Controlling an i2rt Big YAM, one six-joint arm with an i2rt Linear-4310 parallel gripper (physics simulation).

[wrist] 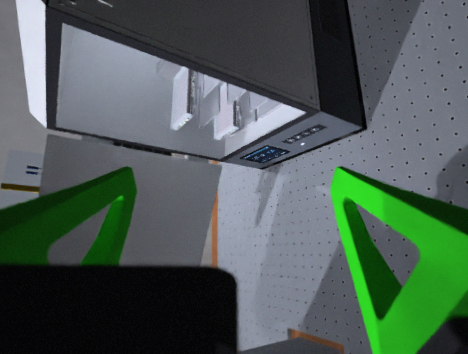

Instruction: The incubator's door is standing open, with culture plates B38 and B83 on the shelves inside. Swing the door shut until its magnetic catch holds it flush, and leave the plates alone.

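Places are measured from the arm's base along level axes (x right, y back, z down), in centimetres.
Where they show: gripper, fingertip midpoint: (233, 178).
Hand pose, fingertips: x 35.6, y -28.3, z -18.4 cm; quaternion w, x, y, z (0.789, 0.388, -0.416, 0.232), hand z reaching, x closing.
Things, the pixels of their centre, and the offset from my fingertips. "pt": a spot on its surface instead. Level surfaces: height alone.
- flat grey panel, body centre: (134, 220) dx -54.5, dy -7.2, dz +8.8 cm
- small display, surface spot: (264, 154) pt dx -36.2, dy -21.3, dz +33.5 cm
- perforated grey surface, surface height: dz +41.4 cm
The dark incubator (200, 45) fills the upper part of the wrist view, tilted, with its lit opening facing my side. Pale culture plates (180, 100) (227, 120) show inside on the shelves; their labels cannot be read. A flat grey panel (165, 215), which looks like the open door, extends downward in the view from the opening's lower edge. Its lower part is hidden behind the black block in front. My gripper (233, 178) is open and empty, with its green fingers wide apart below the incubator in the view. The left finger overlaps the grey panel; I cannot tell whether they touch.
A small display (264, 154) and buttons sit on the incubator's front strip. A perforated grey surface (420, 100) lies behind and to the right, with shadows on it. An orange-brown edge (215, 225) runs beside the grey panel. A pale label (20, 170) shows at the left.
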